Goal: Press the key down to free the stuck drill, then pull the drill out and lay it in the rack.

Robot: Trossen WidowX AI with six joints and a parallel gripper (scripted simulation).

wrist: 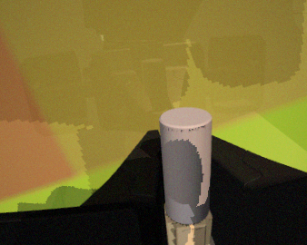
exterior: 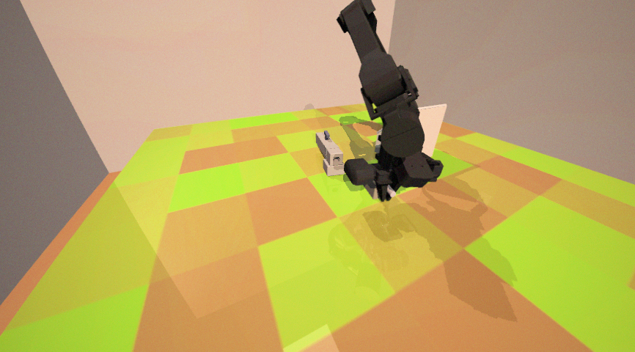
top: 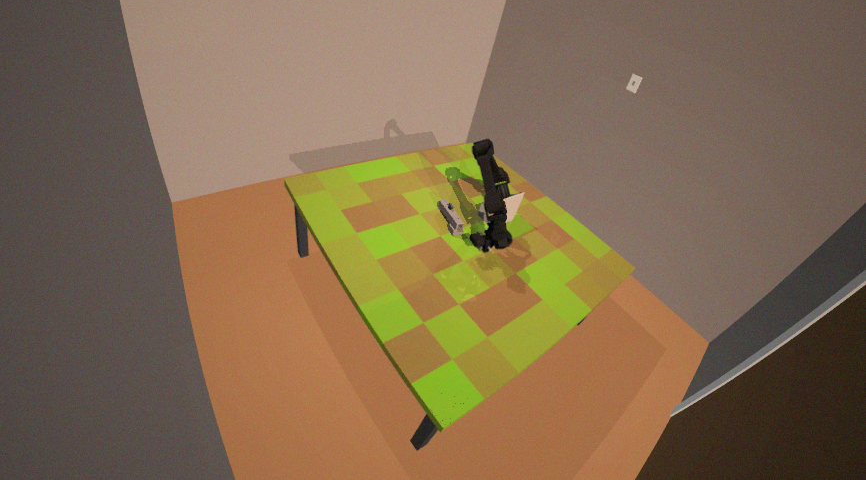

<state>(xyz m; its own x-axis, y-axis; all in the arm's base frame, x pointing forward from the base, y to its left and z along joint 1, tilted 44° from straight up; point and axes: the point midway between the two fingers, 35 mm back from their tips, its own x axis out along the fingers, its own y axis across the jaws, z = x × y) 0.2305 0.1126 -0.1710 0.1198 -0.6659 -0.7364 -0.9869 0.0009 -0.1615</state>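
Right now the drill is 4 cm to the right of my gripper tip, 3 cm above it and 1 cm behind it. Round my gripper tip: key 25 cm to the right, 4 cm ahead, 4 cm above; then grey rack 5 cm to the right, 1 cm behind, 1 cm above; then holder block 23 cm to the right, 5 cm ahead, 3 cm above.
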